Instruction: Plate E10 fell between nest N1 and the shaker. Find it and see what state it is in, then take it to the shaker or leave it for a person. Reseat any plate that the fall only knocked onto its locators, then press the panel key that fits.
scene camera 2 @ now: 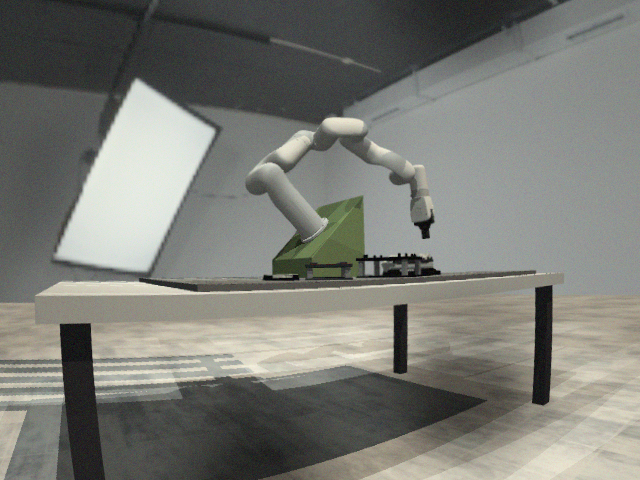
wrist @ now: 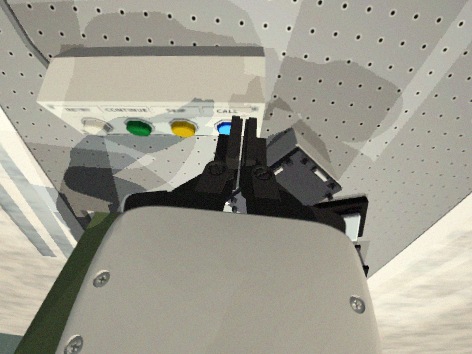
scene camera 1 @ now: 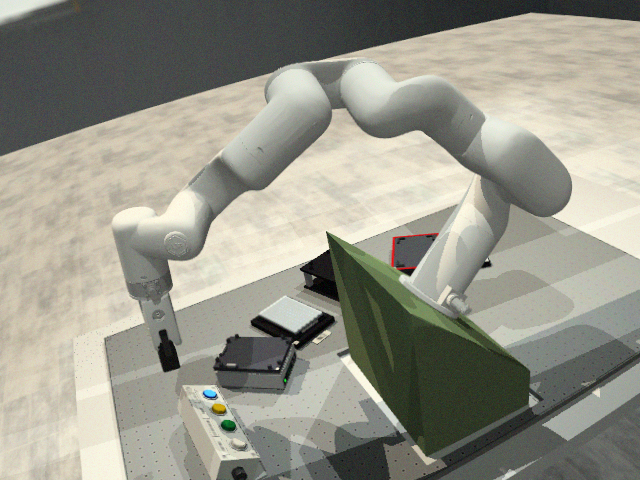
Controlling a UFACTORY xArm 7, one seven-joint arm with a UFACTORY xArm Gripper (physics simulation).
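Places are measured from the arm's base along level axes (x ahead, y left, z up), in centimetres.
Pixels of known places: gripper, fingertip midpoint: (scene camera 2: 426,238) (wrist: 242,133) (scene camera 1: 171,367); arm's base at its link origin: (scene camera 2: 315,231) (scene camera 1: 427,298).
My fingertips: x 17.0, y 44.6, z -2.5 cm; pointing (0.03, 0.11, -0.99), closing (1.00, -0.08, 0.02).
Ahead of a thing's pixels: the offset from my fingertips to its top centre. "spot": to the spot under its first point.
My gripper (scene camera 1: 170,367) (scene camera 2: 425,236) (wrist: 242,133) is shut and empty, pointing down above the table beside the blue-key end of the panel @[dy -2.4, dx -9.1, dz -6.1 cm] (scene camera 1: 199,428) (wrist: 160,77). The panel has a blue CALL key @[dy -4.4, dx -1.6, dz -7.3 cm] (scene camera 1: 209,394) (wrist: 224,128), a yellow key @[dy -4.6, dx -6.6, dz -7.0 cm] (scene camera 1: 219,408) (wrist: 183,129), a green CONTINUE key @[dy -4.6, dx -11.6, dz -7.0 cm] (scene camera 1: 228,425) (wrist: 139,128) and a white key @[dy -4.6, dx -16.6, dz -7.0 cm] (scene camera 1: 238,443) (wrist: 95,126). The grey shaker @[spot: dy -13.5, dx +1.9, dz -12.2 cm] (scene camera 1: 250,380) has a dark top and a green light; no plate shows on it. A pale plate @[dy -29.8, dx +16.4, dz -11.4 cm] (scene camera 1: 291,313) (wrist: 352,227) lies on a black nest; its label and exact seating cannot be told.
A black raised stand (scene camera 1: 320,268) is partly behind the green pedestal (scene camera 1: 382,351) (scene camera 2: 346,232) (wrist: 60,295), which bears the arm. A dark red-edged area (scene camera 1: 413,251) lies farther back, partly hidden by the arm. A small pale label @[spot: dy -32.4, dx +6.9, dz -14.3 cm] (scene camera 1: 321,337) lies beside the nest.
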